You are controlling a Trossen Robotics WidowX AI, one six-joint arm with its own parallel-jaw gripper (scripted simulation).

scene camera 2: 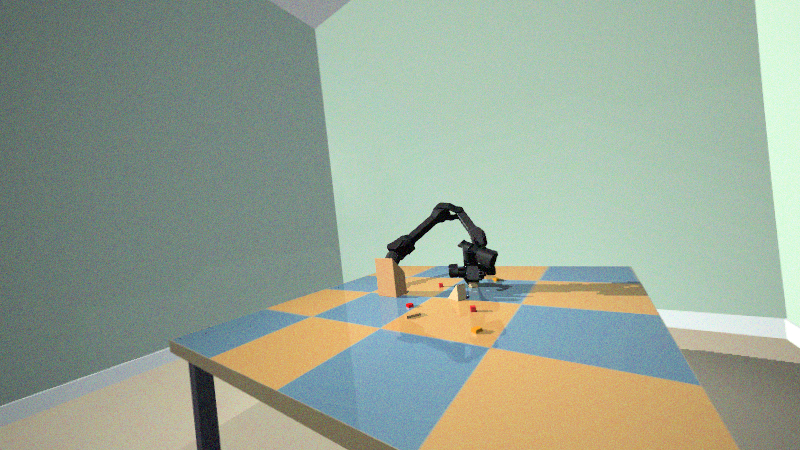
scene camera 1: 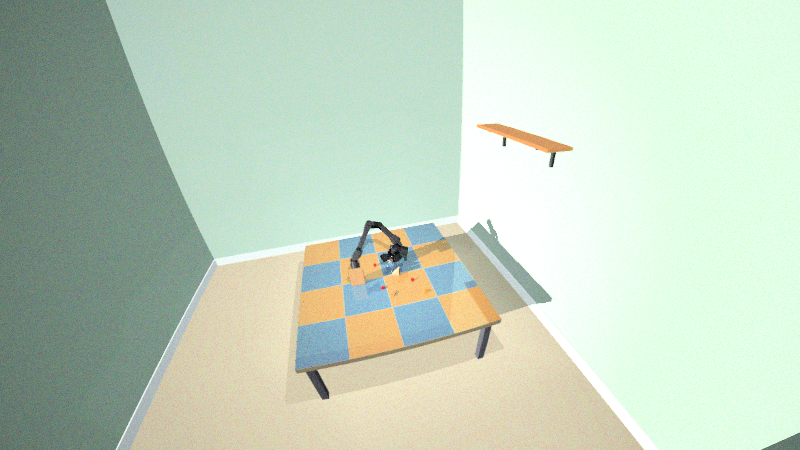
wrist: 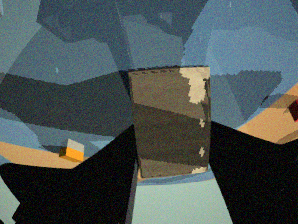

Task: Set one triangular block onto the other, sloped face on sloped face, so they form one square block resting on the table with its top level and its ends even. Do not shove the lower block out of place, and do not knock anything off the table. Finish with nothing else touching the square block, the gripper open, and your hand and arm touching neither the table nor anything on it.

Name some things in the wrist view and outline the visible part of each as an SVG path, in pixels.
My gripper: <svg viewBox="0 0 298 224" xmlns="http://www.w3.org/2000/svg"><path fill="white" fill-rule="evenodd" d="M134 125L126 128L124 132L114 137L112 143L105 145L105 147L101 148L101 151L94 153L89 159L84 160L84 163L76 165L73 169L37 167L37 165L33 167L33 165L15 163L0 165L1 179L4 180L5 185L11 189L13 196L20 202L19 208L16 209L12 216L15 224L132 224L138 169L140 169ZM212 120L208 164L212 167L210 169L213 171L214 179L217 180L217 184L220 186L223 200L225 200L227 210L229 210L227 213L230 214L233 224L298 224L298 139L291 140L290 143L287 141L286 144L283 143L282 145L274 144L271 141L259 139L259 137L246 135L245 132L239 132L237 129L225 127L225 125L218 124Z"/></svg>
A tan triangular block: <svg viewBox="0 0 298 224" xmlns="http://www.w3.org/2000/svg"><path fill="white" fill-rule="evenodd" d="M210 67L198 67L197 65L197 67L172 67L128 72L141 179L186 176L189 173L208 172L210 136L212 136Z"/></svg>
